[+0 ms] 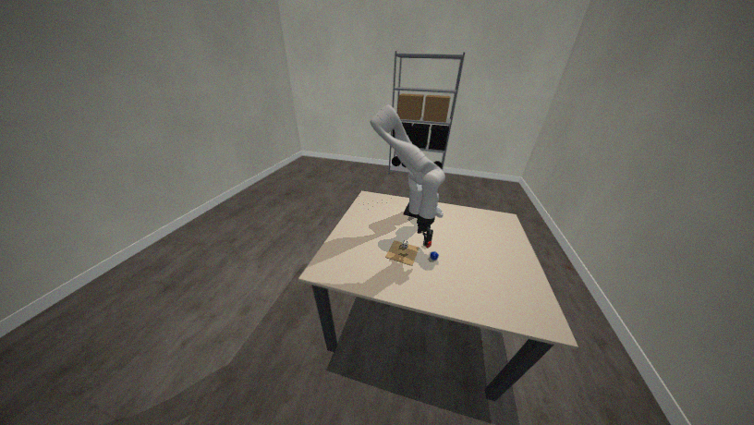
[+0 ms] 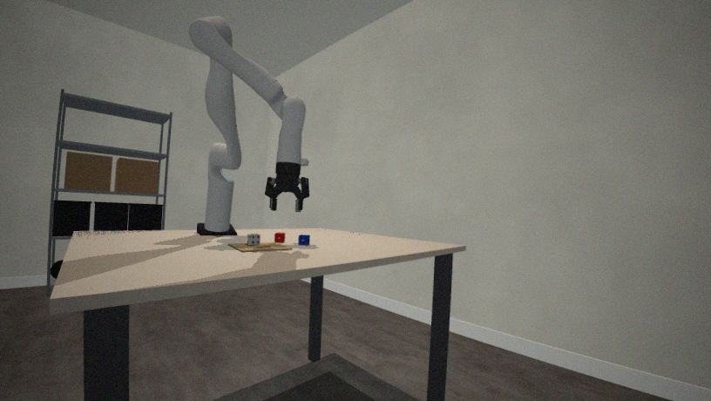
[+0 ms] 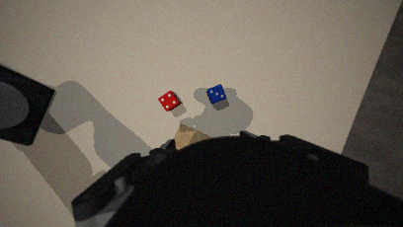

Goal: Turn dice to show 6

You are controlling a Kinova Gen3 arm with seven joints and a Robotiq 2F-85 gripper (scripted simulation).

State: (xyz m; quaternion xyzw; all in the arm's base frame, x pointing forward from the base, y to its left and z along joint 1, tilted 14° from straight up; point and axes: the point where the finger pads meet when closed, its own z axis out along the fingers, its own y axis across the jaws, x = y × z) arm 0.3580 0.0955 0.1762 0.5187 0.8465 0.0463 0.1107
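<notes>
Right now the blue die is 70 mm to the left of my hand and 100 mm below it. From my hand the other things lie so: tan mat 10 mm ahead, 80 mm to the right, 110 mm below; then white die 30 mm behind, 80 mm to the right, 90 mm below; then red die 90 mm behind, 30 mm to the left, 100 mm below.
</notes>
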